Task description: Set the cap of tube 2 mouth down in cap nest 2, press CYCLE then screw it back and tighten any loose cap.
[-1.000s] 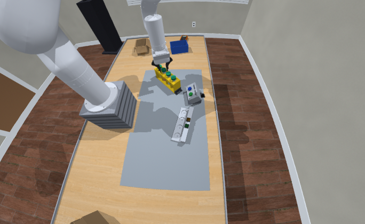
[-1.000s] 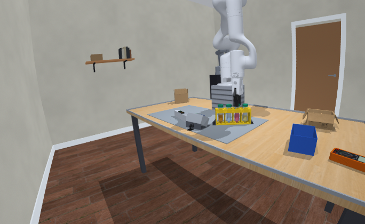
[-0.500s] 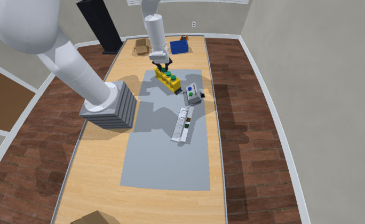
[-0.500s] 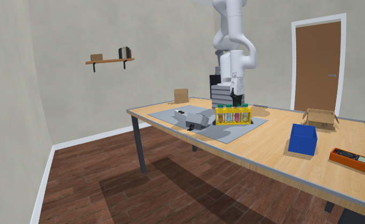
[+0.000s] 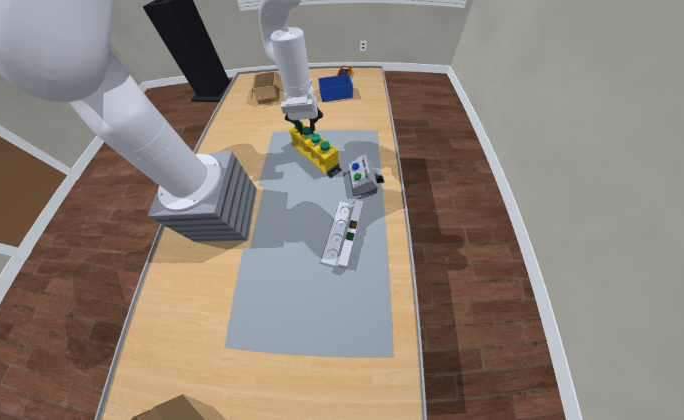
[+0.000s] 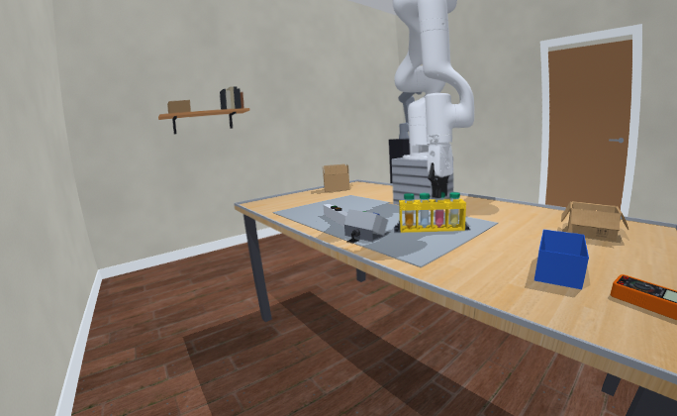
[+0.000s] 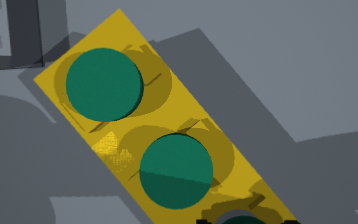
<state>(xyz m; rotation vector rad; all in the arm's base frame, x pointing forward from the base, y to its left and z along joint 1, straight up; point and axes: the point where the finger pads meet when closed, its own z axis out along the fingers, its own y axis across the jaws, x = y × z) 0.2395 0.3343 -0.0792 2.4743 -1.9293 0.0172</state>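
The green cap lies 1 cm below my hand. The rest, counted from my hand: green key: 21 cm ahead, 14 cm to the right, 6 cm below; key housing: 22 cm ahead, 11 cm to the right, 8 cm below; blue key: 20 cm ahead, 9 cm to the right, 6 cm below.
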